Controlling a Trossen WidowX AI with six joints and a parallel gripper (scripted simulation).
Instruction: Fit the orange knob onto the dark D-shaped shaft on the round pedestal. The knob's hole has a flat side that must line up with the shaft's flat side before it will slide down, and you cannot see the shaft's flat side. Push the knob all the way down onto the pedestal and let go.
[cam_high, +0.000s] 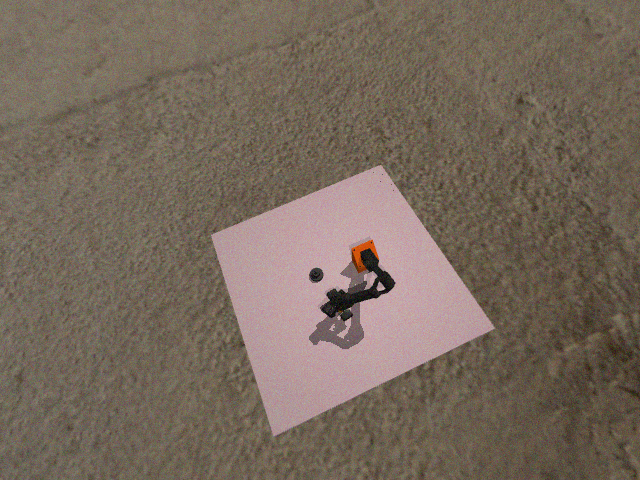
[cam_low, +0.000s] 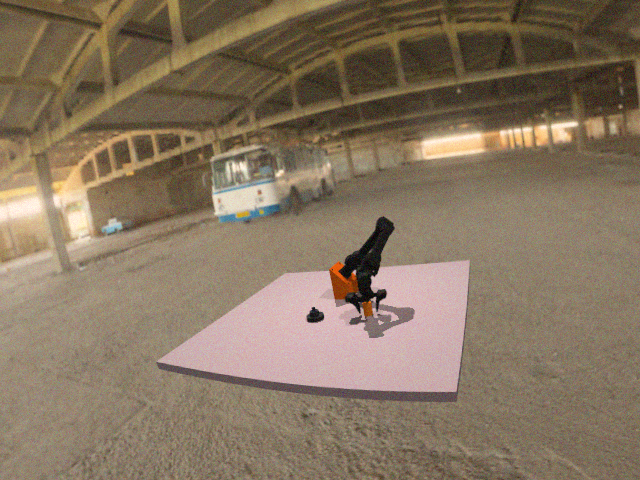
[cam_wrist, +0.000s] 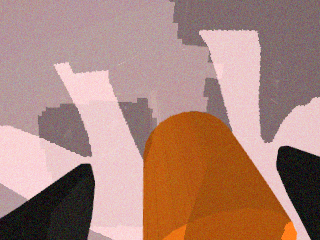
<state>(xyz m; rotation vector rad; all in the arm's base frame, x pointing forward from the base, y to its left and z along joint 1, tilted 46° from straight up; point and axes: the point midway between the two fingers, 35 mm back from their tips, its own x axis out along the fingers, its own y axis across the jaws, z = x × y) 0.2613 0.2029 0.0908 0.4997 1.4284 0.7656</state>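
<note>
The round pedestal is 50 mm ahead of my gripper tip, 260 mm to the right of it and 20 mm above it. Also, from my gripper tip: orange knob 20 mm above.
</note>
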